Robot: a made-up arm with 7 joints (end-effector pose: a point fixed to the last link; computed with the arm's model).
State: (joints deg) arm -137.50 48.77 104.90 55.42 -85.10 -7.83 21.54
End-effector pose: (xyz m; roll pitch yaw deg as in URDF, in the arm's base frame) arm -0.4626 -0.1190 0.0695 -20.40 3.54 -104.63
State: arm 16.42 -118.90 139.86 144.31 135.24 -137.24 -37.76
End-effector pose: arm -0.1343 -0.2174 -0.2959 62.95 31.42 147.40
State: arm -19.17 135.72 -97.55 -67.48 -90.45 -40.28 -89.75
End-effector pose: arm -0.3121 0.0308 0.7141 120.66 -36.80 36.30
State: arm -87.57 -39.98 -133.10 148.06 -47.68 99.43 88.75
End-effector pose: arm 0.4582 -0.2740 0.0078 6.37 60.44 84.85
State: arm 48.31 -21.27 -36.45 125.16 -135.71 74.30 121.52
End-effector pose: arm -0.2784 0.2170 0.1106 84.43 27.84 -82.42
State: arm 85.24 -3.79 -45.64 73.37 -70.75 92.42 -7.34
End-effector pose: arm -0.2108 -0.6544 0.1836 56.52 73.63 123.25
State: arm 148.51 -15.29 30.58 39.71 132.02 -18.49 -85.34
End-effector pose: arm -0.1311 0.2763 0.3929 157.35 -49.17 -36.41
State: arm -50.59 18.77 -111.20 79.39 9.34 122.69 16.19
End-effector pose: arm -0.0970 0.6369 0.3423 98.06 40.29 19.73
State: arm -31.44 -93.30 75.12 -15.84 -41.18 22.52 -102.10
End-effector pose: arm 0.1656 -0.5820 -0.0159 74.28 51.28 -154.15
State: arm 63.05 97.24 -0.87 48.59 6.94 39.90 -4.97
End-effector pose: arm -0.0321 0.0206 -0.3125 34.12 -32.09 87.87
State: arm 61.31 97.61 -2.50 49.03 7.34 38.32 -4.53
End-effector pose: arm -0.0387 0.0029 -0.3143 35.85 -29.81 84.35
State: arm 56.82 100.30 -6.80 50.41 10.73 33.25 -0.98
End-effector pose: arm -0.0666 -0.0287 -0.3074 43.31 -24.88 72.96
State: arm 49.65 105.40 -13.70 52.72 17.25 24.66 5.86
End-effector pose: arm -0.1187 -0.0576 -0.2823 55.11 -16.51 55.44
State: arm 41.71 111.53 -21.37 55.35 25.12 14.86 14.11
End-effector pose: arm -0.1703 -0.0640 -0.2402 66.94 -6.54 37.73
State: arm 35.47 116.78 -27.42 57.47 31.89 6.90 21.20
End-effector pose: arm -0.1964 -0.0547 -0.1996 75.82 1.51 24.56
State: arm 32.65 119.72 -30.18 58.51 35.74 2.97 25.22
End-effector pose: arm -0.1995 -0.0455 -0.1772 80.70 5.12 18.17
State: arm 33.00 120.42 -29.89 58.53 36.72 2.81 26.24
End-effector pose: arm -0.1928 -0.0397 -0.1730 82.32 4.63 17.55
